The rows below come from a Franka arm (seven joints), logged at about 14 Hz.
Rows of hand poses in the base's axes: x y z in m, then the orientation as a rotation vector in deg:
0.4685, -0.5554, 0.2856, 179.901, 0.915, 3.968
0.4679, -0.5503, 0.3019, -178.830, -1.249, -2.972
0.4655, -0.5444, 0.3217, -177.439, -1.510, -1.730
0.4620, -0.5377, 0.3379, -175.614, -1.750, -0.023
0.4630, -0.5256, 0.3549, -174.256, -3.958, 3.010
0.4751, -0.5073, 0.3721, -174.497, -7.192, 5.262
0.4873, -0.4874, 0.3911, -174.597, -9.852, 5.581
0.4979, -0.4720, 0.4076, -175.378, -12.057, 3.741
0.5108, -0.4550, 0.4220, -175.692, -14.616, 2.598
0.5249, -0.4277, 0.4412, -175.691, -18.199, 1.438
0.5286, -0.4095, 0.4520, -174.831, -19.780, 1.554
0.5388, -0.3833, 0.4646, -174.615, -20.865, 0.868
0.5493, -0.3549, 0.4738, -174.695, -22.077, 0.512
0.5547, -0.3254, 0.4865, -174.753, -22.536, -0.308
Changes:
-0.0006, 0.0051, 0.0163, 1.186, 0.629, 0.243
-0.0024, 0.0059, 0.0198, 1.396, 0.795, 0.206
-0.0035, 0.0067, 0.0162, 1.820, 1.113, 0.209
0.0010, 0.0121, 0.0170, 1.277, 1.947, 1.534
0.0121, 0.0183, 0.0172, -0.389, 1.357, 2.192
0.0122, 0.0199, 0.0190, -0.191, 0.117, 1.750
0.0106, 0.0154, 0.0165, -0.751, -1.322, 1.377
0.0129, 0.0170, 0.0144, -0.395, -0.837, 1.626
0.0141, 0.0273, 0.0192, -0.215, -0.850, 2.295
0.0037, 0.0182, 0.0108, 0.684, 0.119, 1.077
0.0102, 0.0262, 0.0126, 0.153, -0.457, 0.701
0.0105, 0.0284, 0.0092, -0.190, -0.285, 0.769
0.0054, 0.0295, 0.0127, -0.045, -0.553, 0.273

